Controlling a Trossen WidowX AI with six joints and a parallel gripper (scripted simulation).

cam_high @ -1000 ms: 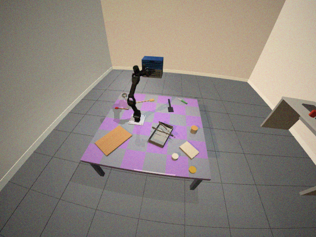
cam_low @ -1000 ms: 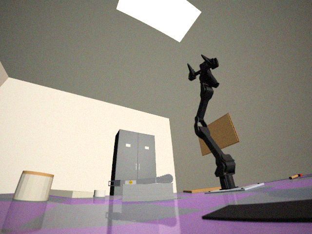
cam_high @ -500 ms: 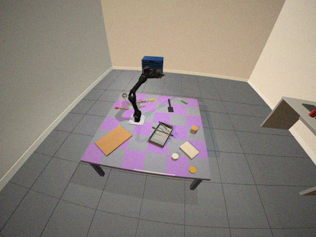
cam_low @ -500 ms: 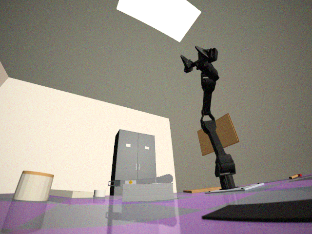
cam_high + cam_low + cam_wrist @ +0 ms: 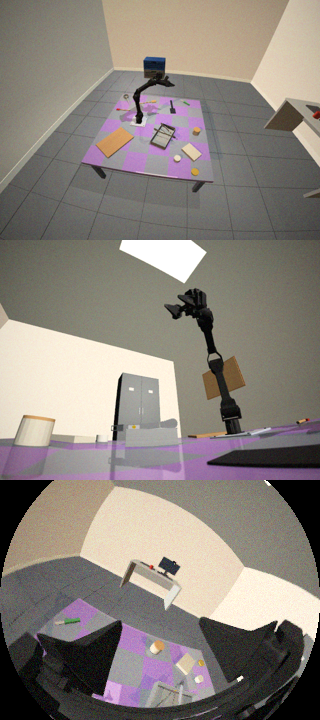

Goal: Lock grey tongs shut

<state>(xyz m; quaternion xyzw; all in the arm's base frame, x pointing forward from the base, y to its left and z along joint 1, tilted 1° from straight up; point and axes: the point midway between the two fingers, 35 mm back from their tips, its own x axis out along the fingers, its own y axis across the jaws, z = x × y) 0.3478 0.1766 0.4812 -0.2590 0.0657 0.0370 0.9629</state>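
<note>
My gripper tip is 4 cm past the roasting tin, 36 cm to the left of it and 45 cm above it. From my gripper tip the other things lie so: black spatula (1 cm behind, 22 cm to the left, 47 cm below); white cylinder (14 cm ahead, 61 cm to the right, 46 cm below); cream block (28 cm ahead, 50 cm to the right, 46 cm below).
</note>
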